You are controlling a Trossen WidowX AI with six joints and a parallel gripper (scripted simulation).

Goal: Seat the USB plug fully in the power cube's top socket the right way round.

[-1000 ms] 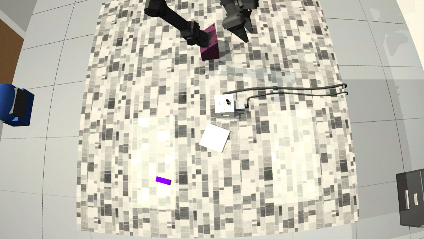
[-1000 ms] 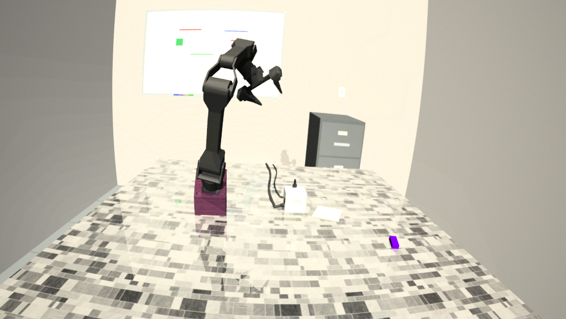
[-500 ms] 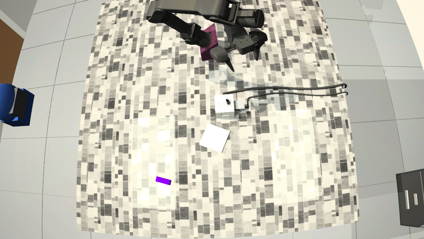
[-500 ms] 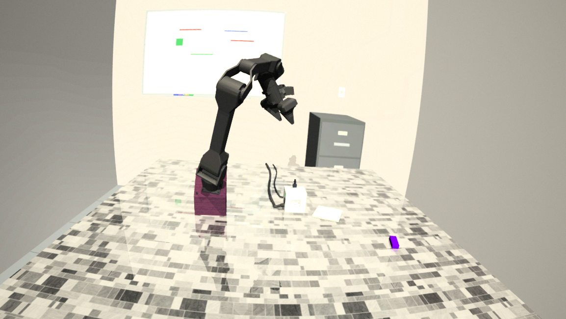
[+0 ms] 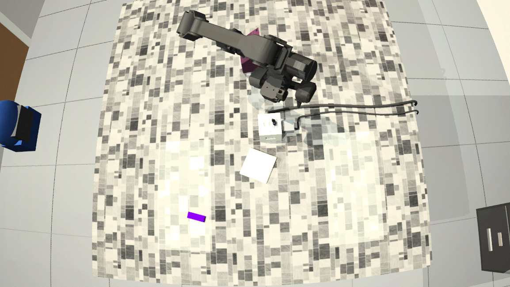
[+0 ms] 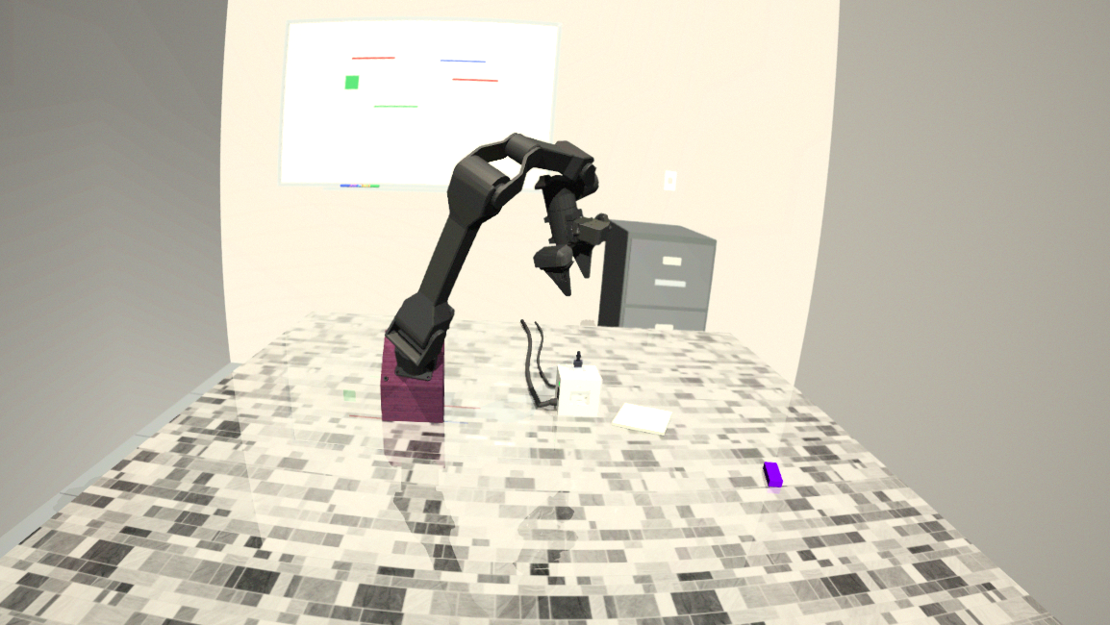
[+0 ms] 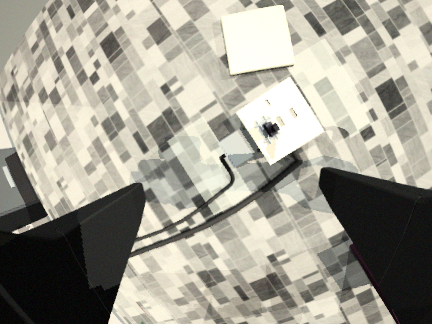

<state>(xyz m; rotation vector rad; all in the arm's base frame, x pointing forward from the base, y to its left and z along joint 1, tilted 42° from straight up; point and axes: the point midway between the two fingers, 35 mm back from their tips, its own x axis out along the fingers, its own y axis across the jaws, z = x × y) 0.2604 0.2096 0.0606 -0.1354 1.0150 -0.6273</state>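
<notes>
The dark USB plug lies 140 mm below my gripper tip, 40 mm to the right of it and 10 mm ahead of it. Also, from my gripper tip: flat white pad (220 mm below, 140 mm ahead, 100 mm to the right); then purple block (320 mm ahead, 310 mm to the right, 220 mm below).
</notes>
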